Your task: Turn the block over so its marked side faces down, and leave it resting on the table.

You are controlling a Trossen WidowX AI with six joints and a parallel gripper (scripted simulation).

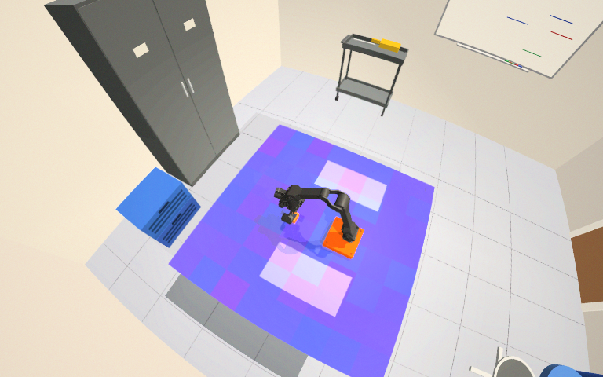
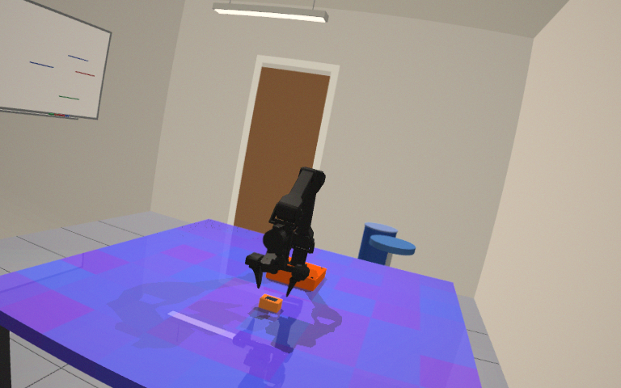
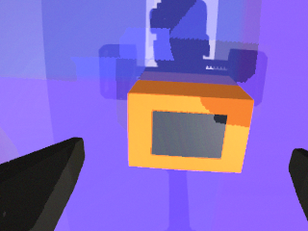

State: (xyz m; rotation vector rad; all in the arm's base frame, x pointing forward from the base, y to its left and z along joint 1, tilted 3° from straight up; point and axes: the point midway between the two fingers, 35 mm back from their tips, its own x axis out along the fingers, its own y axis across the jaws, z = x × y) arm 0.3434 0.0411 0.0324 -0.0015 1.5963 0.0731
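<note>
Right now the block is 30 mm below my gripper tip.
</note>
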